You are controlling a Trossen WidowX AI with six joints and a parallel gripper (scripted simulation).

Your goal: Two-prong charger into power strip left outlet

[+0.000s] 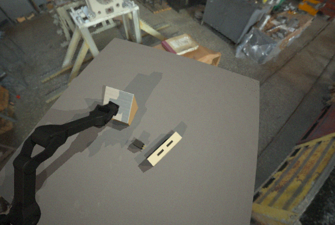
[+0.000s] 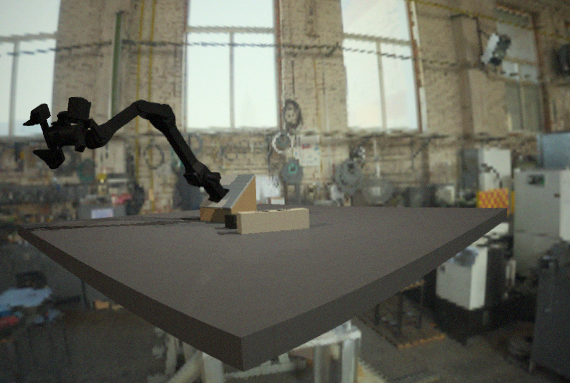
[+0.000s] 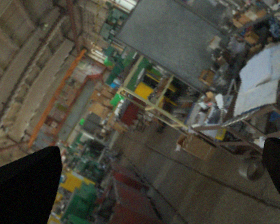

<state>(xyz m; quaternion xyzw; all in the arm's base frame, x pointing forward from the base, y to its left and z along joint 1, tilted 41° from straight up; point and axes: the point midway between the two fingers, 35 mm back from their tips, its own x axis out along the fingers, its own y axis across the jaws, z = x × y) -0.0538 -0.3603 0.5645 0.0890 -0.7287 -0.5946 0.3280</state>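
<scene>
My gripper tip is 280 mm short of the black two-prong charger, 570 mm to the right of it and 270 mm above it.
</scene>
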